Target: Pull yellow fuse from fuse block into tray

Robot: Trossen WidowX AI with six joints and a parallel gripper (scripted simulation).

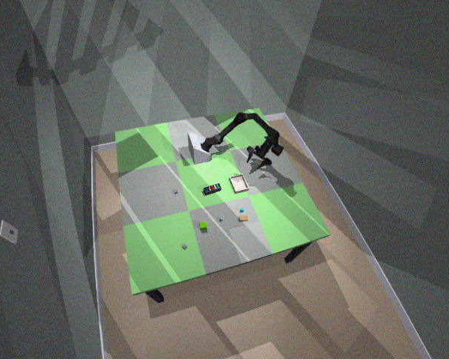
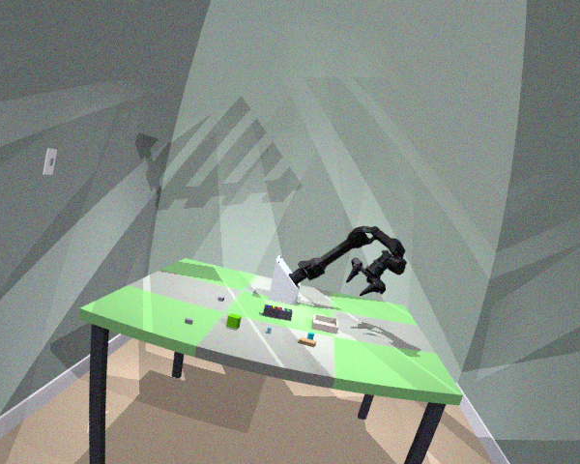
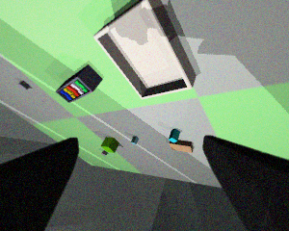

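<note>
The yellow fuse is 29 cm to the right of my gripper tip, 15 cm below it and 3 cm ahead of it. Also, from my gripper tip: red fuse: 27 cm to the right, 15 cm below, 2 cm ahead; then tray: 17 cm below, 8 cm to the right, 2 cm ahead; then blue fuse: 31 cm to the right, 15 cm below, 3 cm ahead.
</note>
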